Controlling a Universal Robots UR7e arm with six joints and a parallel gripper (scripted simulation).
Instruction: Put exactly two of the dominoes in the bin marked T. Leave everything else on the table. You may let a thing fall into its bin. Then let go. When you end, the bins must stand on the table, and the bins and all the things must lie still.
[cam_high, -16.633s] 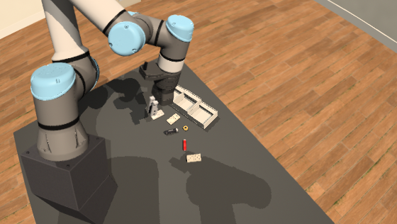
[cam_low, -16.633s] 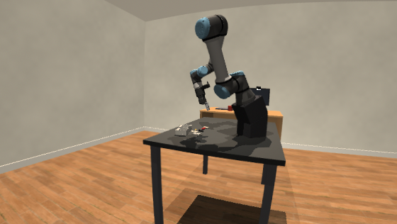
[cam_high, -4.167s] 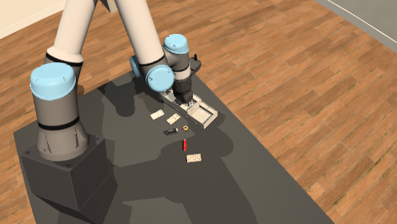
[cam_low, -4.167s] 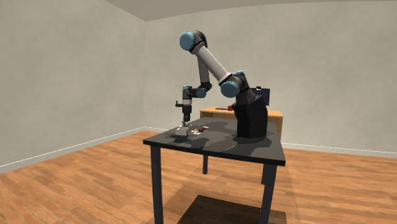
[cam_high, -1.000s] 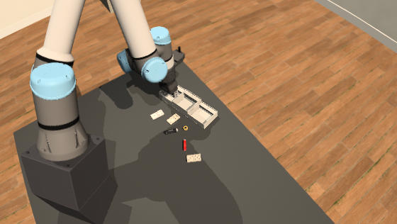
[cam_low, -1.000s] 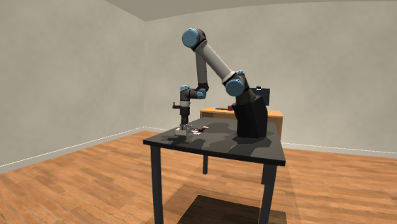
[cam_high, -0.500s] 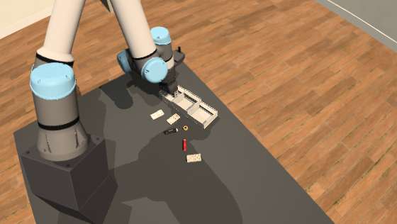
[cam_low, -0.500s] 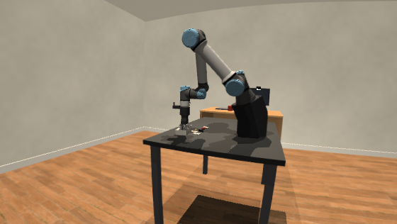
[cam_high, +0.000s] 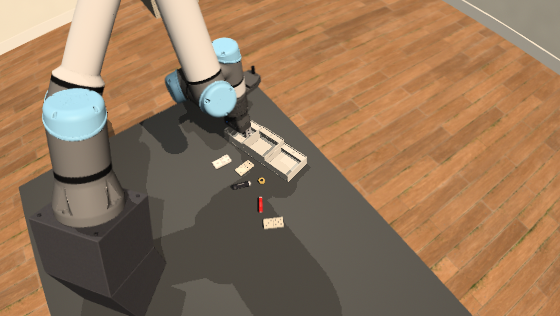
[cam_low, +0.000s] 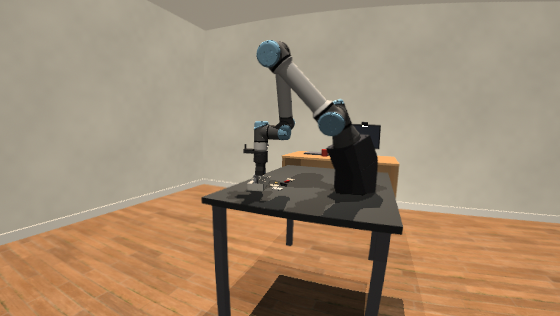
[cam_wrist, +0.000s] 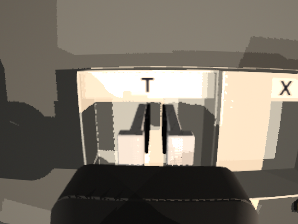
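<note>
My hand is 80 mm past the black cylinder, 160 mm to the left of it and 30 mm above it. Round my hand: red cylinder: 60 mm behind, 240 mm to the right, 30 mm below; yellow nut: 30 mm behind, 170 mm to the right, 30 mm below.
</note>
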